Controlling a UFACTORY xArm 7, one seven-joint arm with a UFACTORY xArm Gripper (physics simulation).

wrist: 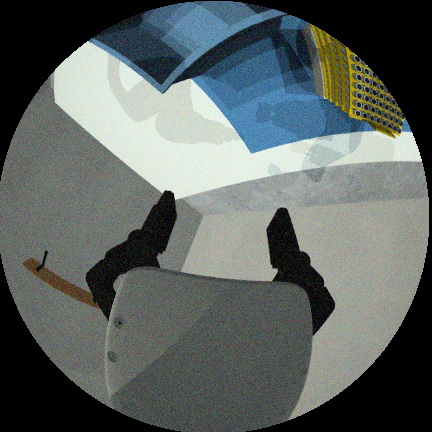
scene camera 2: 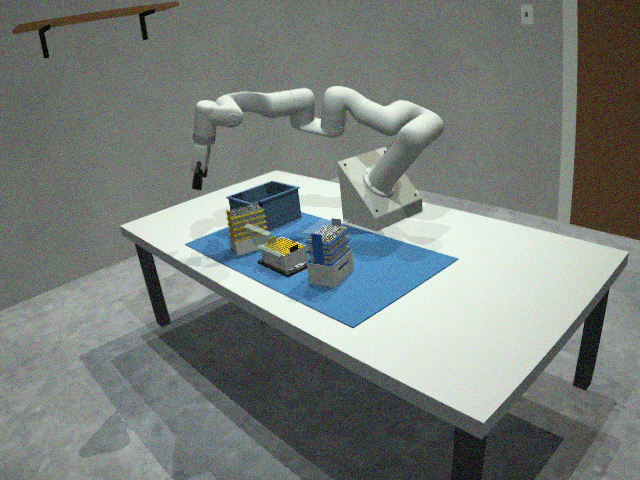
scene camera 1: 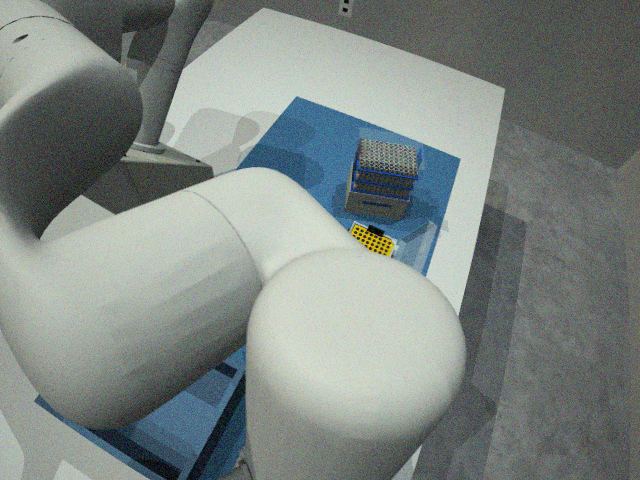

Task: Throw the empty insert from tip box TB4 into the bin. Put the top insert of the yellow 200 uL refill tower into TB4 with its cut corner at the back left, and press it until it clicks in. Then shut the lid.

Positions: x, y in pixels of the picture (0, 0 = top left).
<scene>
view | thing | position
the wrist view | gripper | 224, 210
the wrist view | blue mat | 266, 90
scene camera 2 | blue-and-grey insert tower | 328, 250
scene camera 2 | dark blue bin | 280, 201
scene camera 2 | tip box TB4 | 294, 262
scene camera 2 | blue mat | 385, 269
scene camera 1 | blue-and-grey insert tower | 386, 168
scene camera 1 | yellow insert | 372, 238
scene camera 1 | dark blue bin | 186, 430
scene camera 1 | blue mat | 312, 144
</scene>
